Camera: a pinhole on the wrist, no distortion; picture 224 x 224 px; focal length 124.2 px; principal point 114.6 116.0 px. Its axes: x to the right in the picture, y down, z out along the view. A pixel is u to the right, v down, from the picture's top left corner.
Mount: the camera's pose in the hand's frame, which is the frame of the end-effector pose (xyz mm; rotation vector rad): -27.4 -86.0 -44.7 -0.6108 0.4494 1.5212
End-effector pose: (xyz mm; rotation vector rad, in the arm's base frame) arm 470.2 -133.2 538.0 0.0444 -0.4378 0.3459
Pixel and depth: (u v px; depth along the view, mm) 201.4 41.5 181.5
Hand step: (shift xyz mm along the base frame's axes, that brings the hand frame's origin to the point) -0.2 141.3 47.2
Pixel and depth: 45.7 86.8 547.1
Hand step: -211.0 -31.3 542.2
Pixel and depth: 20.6 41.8 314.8
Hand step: -21.4 -65.2 385.2
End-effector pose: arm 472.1 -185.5 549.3 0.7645 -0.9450 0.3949
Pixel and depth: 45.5 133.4 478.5
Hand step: -361.1 -354.3 50.8
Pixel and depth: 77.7 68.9 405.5
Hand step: -211.0 -210.8 230.3
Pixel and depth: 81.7 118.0 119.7
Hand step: -39.7 -73.6 -25.9
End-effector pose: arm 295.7 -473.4 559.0 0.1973 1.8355 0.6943
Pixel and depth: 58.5 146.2 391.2
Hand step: 385.6 68.9 62.4
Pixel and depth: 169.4 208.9 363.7
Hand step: 178.0 95.9 381.7
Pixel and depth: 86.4 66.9 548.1
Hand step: 350.1 370.7 -117.2
